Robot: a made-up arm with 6 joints. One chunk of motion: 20 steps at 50 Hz.
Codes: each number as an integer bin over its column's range. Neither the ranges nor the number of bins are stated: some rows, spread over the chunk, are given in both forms.
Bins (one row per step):
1: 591 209 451 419 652 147
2: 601 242 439 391 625 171
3: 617 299 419 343 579 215
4: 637 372 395 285 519 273
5: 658 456 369 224 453 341
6: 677 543 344 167 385 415
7: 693 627 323 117 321 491
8: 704 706 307 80 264 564
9: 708 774 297 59 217 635
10: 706 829 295 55 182 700
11: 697 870 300 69 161 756
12: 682 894 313 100 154 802
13: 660 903 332 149 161 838
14: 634 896 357 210 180 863
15: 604 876 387 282 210 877
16: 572 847 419 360 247 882
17: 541 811 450 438 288 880
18: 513 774 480 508 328 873
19: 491 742 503 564 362 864
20: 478 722 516 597 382 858
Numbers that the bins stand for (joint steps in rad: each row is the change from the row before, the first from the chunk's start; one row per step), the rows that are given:
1: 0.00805 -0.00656 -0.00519 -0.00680 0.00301 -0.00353
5: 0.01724 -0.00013 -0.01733 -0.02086 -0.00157 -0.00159
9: 0.02409 0.00814 -0.02800 -0.03275 -0.00700 0.00136
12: 0.02053 0.01127 -0.02563 -0.02979 -0.00845 0.00303
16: 0.00544 0.01004 -0.00993 -0.01105 -0.00631 0.00383
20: -0.00745 0.00679 0.00444 0.00603 -0.00321 0.00359
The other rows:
2: 0.00942 -0.00570 -0.00696 -0.00882 0.00239 -0.00329
3: 0.01161 -0.00422 -0.00993 -0.01228 0.00133 -0.00285
4: 0.01436 -0.00232 -0.01348 -0.01646 -0.00005 -0.00227
6: 0.01984 0.00213 -0.02104 -0.02496 -0.00314 -0.00085
7: 0.02204 0.00432 -0.02415 -0.02857 -0.00461 -0.00009
8: 0.02354 0.00637 -0.02652 -0.03123 -0.00592 0.00065
10: 0.02382 0.00958 -0.02830 -0.03304 -0.00781 0.00201
11: 0.02258 0.01064 -0.02756 -0.03203 -0.00829 0.00257
13: 0.01751 0.01150 -0.02281 -0.02626 -0.00829 0.00339
14: 0.01394 0.01132 -0.01911 -0.02186 -0.00786 0.00364
15: 0.00983 0.01080 -0.01467 -0.01668 -0.00717 0.00378
17: 0.00119 0.00911 -0.00533 -0.00543 -0.00537 0.00381
18: -0.00265 0.00814 -0.00089 -0.00039 -0.00445 0.00374
19: -0.00567 0.00731 0.00252 0.00365 -0.00367 0.00365

